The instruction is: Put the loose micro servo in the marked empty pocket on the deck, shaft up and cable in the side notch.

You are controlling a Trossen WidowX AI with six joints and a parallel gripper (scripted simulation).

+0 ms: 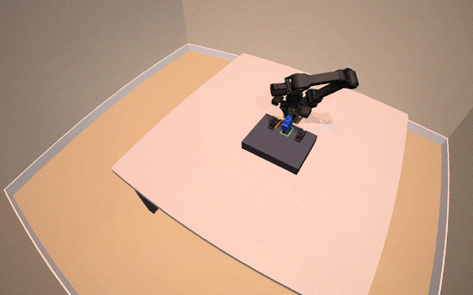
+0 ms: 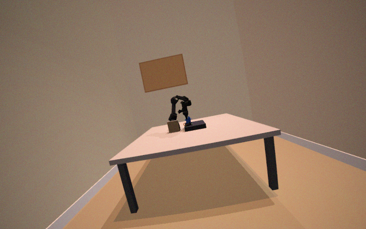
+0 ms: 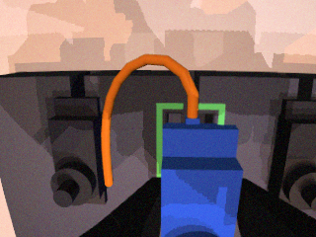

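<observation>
Right now my gripper tip is 12 cm short of the dark deck, 1 cm to the right of it and 9 cm above it.
</observation>
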